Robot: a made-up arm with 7 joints.
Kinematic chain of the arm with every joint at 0, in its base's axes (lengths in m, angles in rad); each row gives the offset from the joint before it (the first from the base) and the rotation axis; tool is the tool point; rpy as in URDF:
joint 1: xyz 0 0 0.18 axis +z
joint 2: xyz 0 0 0 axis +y
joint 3: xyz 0 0 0.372 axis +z
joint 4: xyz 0.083 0 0 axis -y
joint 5: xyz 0.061 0 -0.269 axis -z
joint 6: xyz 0 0 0 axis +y
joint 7: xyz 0.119 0 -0.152 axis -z
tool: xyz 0 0 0 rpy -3.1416 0 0
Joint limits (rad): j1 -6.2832..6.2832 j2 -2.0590..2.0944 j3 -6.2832..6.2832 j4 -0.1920..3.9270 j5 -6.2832..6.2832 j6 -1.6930..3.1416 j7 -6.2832..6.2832
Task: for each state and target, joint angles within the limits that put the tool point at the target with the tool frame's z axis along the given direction. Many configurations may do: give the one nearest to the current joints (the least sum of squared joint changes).
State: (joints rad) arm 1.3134 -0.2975 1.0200 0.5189 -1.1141 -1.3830 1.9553
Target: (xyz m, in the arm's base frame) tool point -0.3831 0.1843 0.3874 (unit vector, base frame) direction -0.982 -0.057 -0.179
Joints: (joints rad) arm 1.5749 0.2739 0.9032 0.5250 -0.8172 -0.9915 1.9553
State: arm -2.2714 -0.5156 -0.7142 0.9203 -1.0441 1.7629 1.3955
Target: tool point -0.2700 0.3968 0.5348 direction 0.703 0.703 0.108
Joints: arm -2.6671 0.0153 -1.0946 1.3330 -1.6239 1.7535 1.3955
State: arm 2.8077 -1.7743 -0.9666 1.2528 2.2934 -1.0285 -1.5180
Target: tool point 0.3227 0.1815 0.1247 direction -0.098 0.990 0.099
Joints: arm 2.3462 -1.8487 -1.3032 0.9243 2.3484 -0.4010 -1.5180
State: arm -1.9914 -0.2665 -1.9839 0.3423 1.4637 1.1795 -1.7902
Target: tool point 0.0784 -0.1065 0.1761 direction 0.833 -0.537 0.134
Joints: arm -1.5376 0.3064 -1.2854 -0.1920 0.7999 1.7417 -1.7902
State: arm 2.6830 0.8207 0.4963 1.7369 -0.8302 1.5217 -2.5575
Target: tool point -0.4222 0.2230 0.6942 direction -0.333 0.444 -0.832
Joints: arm 2.4488 0.1873 0.4713 2.5025 -0.4551 1.8195 -2.5575
